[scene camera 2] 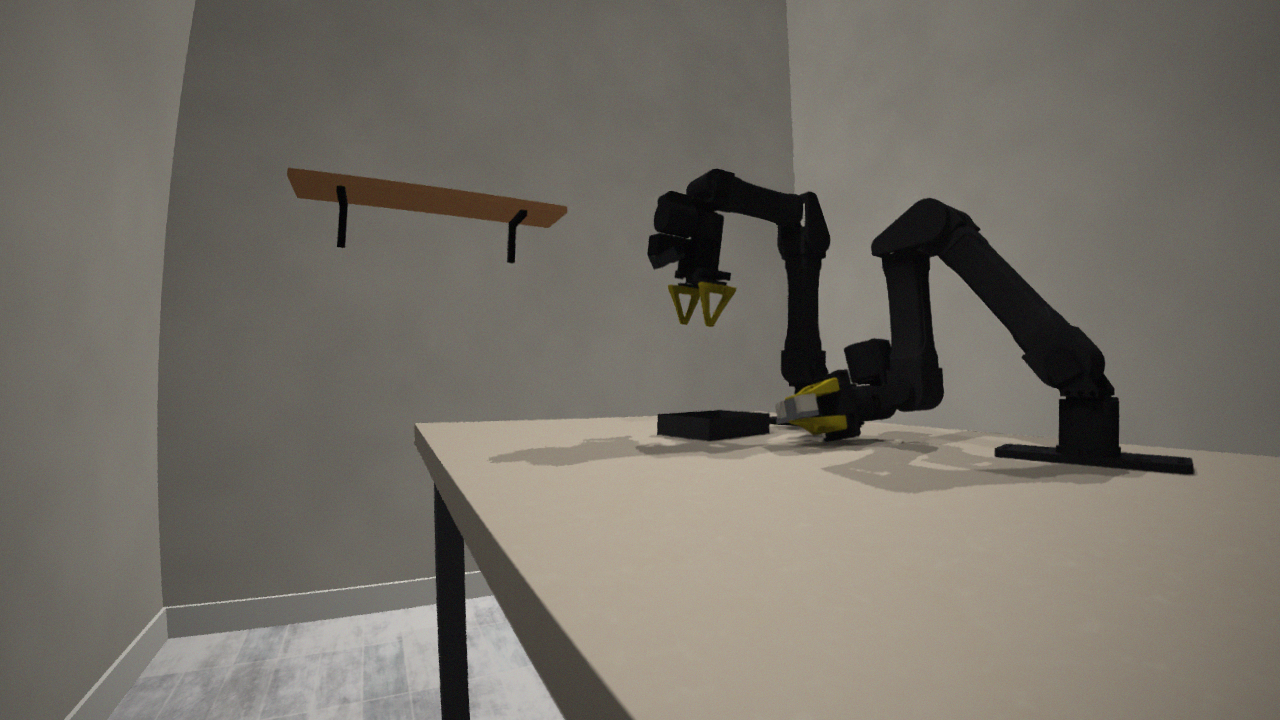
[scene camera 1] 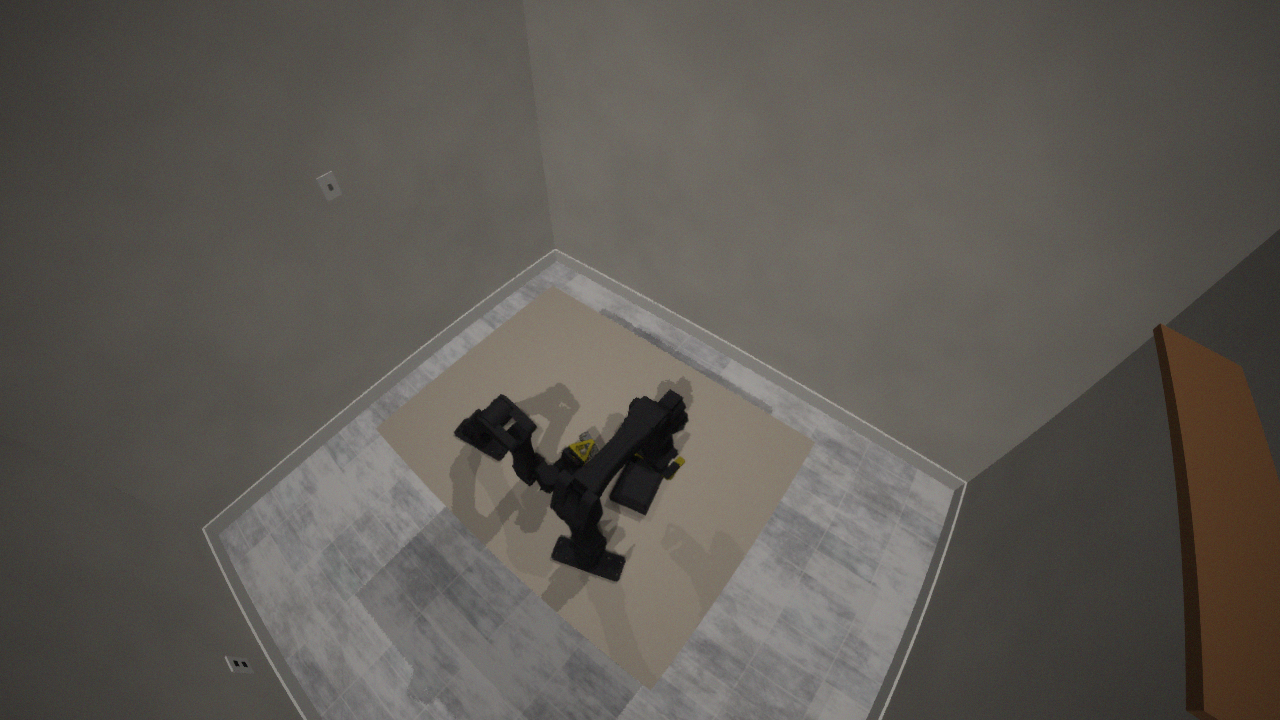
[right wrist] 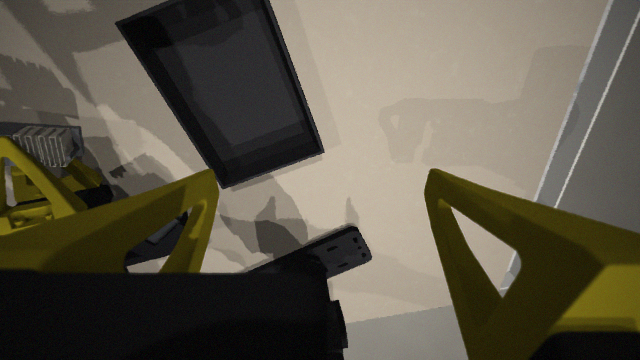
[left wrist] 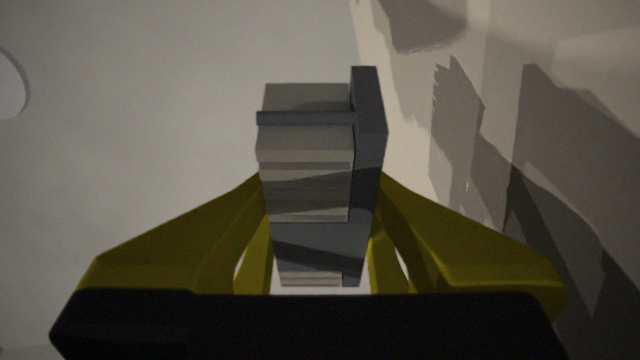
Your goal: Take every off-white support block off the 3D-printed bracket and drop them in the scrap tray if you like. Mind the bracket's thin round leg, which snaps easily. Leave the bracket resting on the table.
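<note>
My left gripper (scene camera 2: 816,410) (left wrist: 320,179) is shut on the dark grey bracket (left wrist: 369,105) (right wrist: 77,140), holding it sideways, apparently just above the table. The bracket's thin round leg (left wrist: 305,118) juts from its plate across an off-white, ridged support block (left wrist: 307,147) (right wrist: 50,146), and looks whole. Another pale ridged block (left wrist: 311,279) shows at the bottom, between the fingers in the left wrist view. Whether more blocks are behind the plate is hidden. My right gripper (scene camera 2: 698,324) (right wrist: 321,180) is open and empty, high above the table near the black scrap tray (scene camera 1: 635,488) (scene camera 2: 711,425) (right wrist: 240,90). The tray looks empty.
The table (scene camera 1: 716,573) (scene camera 2: 805,573) carries both arms. The right arm's base plate (scene camera 1: 588,559) (right wrist: 345,250) is near the tray, and its upper arm reaches over the work area in scene camera 1. A wooden wall shelf (scene camera 2: 429,197) is far behind.
</note>
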